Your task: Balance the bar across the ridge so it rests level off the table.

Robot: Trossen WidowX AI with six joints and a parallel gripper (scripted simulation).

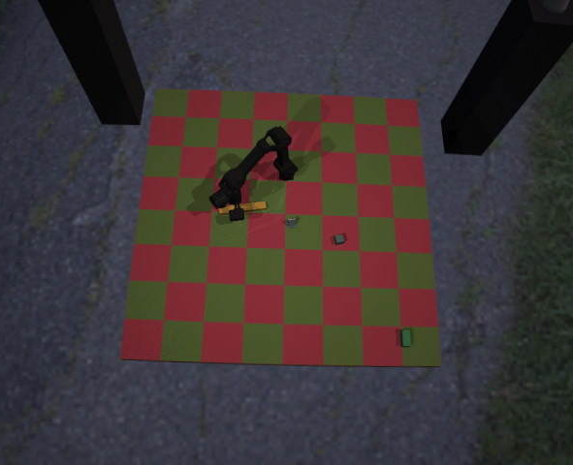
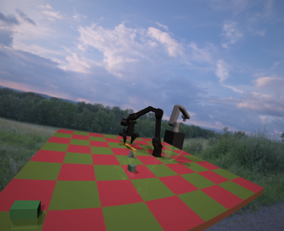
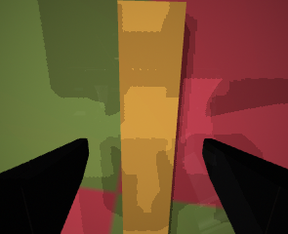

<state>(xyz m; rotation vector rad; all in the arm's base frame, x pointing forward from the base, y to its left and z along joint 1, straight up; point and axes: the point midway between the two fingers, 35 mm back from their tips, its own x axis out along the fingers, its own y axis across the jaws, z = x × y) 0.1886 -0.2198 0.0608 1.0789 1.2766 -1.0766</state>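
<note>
The orange bar is 1 cm behind my gripper tip, 3 cm to the left of it and 2 cm below it. From my gripper tip the other things lie so: dark green cube: 13 cm ahead, 45 cm to the left, 1 cm below.
</note>
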